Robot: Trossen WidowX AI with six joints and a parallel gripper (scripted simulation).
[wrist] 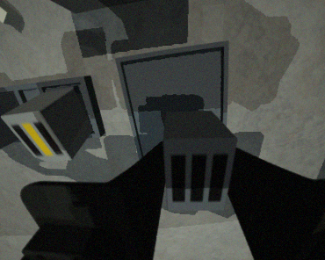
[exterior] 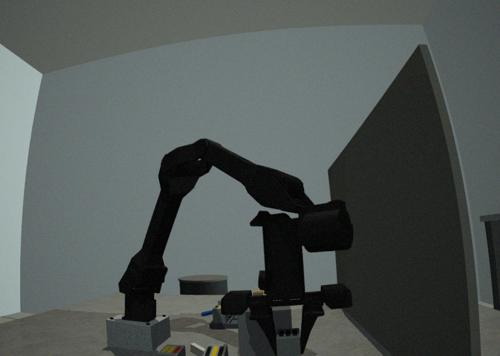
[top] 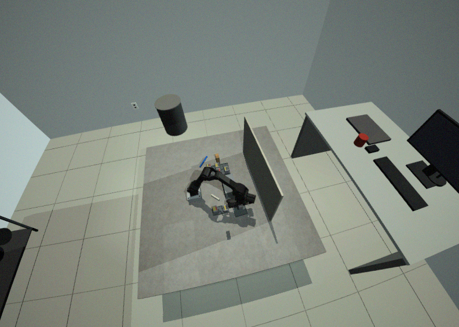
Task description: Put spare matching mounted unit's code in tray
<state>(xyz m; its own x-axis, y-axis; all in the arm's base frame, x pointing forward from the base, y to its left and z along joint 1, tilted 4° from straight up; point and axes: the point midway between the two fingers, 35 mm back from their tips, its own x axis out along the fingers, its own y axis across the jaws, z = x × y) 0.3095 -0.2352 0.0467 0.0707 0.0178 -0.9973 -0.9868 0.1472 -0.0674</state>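
My gripper tip is now 1 cm past the dark grey tray, 1 cm to the right of it and 5 cm above it. Also, from my gripper tip: grey spare block (2 cm above); mounted unit (2 cm behind, 20 cm to the left); dark piece (16 cm behind, 16 cm to the right, 5 cm below).
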